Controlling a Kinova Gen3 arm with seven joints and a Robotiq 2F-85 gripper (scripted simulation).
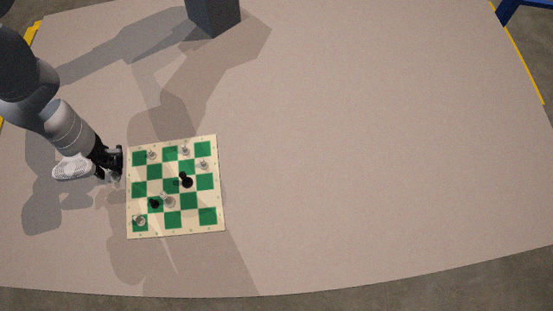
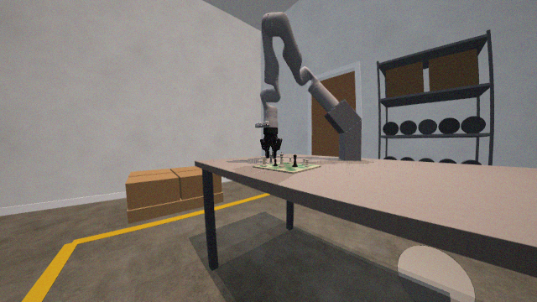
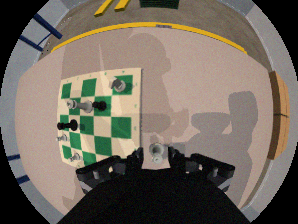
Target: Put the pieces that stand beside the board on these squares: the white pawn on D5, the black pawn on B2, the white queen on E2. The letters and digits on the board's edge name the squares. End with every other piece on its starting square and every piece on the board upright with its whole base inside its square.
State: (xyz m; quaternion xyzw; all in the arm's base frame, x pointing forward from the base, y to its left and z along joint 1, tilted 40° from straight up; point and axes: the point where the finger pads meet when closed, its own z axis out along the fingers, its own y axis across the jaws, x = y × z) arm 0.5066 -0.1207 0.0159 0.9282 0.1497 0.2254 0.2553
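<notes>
My gripper is now 10 mm short of the tall black piece, 180 mm to the right of it and 10 mm above it. Also, from my hand: black pawn: 60 mm ahead, 110 mm to the left, 30 mm below; cream chessboard: 20 mm ahead, 140 mm to the left, 40 mm below.
</notes>
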